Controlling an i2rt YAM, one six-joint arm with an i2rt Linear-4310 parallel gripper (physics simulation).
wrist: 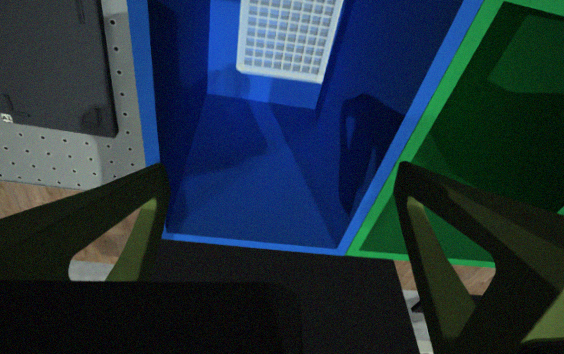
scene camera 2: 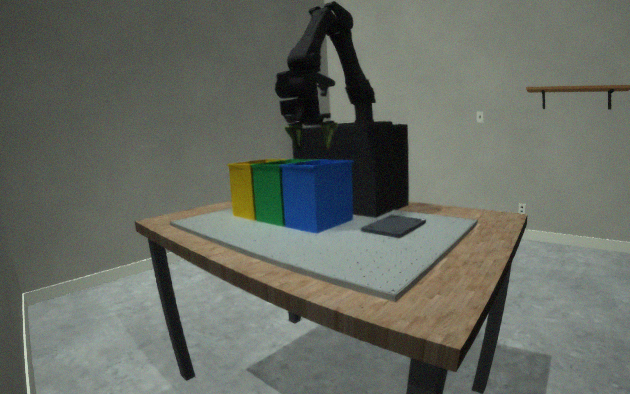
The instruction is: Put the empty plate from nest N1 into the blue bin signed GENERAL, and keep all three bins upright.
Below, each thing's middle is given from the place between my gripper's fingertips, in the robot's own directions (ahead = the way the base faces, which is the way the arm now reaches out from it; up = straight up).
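My gripper is 130 mm above the blue bin [scene camera 2: 317,194] and 20 mm past it. Going by their middles, of the things named here the blue bin is the nearest to my gripper. The dark flat nest [scene camera 2: 384,226] is 210 mm below my hand, 210 mm to the left of it and 100 mm behind it. I see the green bin [scene camera 2: 268,188] 130 mm below my hand, 130 mm to the right of it and 10 mm behind it, while the yellow bin [scene camera 2: 241,174] is 130 mm below my hand and 260 mm to the right of it.
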